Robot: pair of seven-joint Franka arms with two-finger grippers.
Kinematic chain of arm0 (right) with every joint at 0, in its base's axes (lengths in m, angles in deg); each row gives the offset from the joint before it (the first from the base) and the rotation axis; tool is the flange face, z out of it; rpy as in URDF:
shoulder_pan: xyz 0 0 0.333 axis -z
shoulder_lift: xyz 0 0 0 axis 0.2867 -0.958 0
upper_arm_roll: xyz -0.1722 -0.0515 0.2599 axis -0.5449 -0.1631 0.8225
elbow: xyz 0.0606 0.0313 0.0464 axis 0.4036 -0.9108 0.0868
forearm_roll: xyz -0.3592 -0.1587 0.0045 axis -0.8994 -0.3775 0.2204
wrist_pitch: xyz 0 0 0 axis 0.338 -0.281 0.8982
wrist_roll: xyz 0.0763 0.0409 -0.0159 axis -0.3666 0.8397 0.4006
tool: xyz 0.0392 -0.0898 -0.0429 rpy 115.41 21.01 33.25
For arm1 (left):
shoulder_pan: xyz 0 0 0.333 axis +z
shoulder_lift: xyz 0 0 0 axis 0.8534 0.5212 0
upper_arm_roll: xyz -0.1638 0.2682 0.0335 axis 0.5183 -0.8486 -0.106
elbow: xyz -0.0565 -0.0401 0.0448 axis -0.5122 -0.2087 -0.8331
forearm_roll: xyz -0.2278 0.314 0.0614 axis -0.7 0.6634 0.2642
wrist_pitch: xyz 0 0 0 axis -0.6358 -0.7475 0.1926
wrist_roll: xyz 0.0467 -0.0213 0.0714 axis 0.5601 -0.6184 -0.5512
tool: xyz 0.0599 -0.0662 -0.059 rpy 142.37 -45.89 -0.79
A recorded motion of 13 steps. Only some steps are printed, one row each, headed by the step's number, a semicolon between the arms.
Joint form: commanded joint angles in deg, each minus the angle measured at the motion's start. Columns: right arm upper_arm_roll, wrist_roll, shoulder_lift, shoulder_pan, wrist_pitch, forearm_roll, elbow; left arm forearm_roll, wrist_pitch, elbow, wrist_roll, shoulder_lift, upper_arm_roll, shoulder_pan.
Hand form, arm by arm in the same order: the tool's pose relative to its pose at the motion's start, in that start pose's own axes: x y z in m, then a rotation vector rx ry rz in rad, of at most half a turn. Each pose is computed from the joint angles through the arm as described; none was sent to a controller.
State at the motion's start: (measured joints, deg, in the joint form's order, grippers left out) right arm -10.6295 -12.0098 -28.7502 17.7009 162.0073 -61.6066 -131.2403; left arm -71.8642 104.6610 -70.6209 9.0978 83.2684 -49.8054 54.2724
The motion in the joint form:
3: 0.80 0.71 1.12 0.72 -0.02 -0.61 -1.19; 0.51 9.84 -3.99 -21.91 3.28 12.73 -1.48
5: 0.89 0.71 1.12 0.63 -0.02 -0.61 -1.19; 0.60 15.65 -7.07 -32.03 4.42 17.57 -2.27
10: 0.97 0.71 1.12 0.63 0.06 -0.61 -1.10; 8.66 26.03 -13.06 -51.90 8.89 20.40 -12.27
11: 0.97 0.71 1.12 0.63 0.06 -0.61 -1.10; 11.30 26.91 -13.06 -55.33 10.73 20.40 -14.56
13: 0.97 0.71 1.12 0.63 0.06 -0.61 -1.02; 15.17 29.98 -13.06 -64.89 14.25 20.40 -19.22
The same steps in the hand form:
3: -0.0064 0.0003 0.0002 -0.0116 -0.0015 -0.0114; -0.0032 0.1363 0.0492 -0.0221 0.0390 -0.1353
5: -0.0064 -0.0013 0.0002 -0.0120 -0.0015 -0.0145; -0.0152 0.1902 0.0762 -0.0508 0.0554 -0.2141
10: -0.0063 -0.0021 -0.0006 -0.0123 0.0014 -0.0159; -0.0608 0.3004 0.1526 -0.0063 0.1178 -0.2932
11: -0.0063 -0.0021 -0.0006 -0.0123 0.0014 -0.0159; -0.0682 0.3194 0.1690 0.0153 0.1317 -0.2955
13: -0.0064 -0.0021 -0.0013 -0.0123 0.0028 -0.0159; -0.0879 0.3606 0.1989 0.0152 0.1592 -0.3492

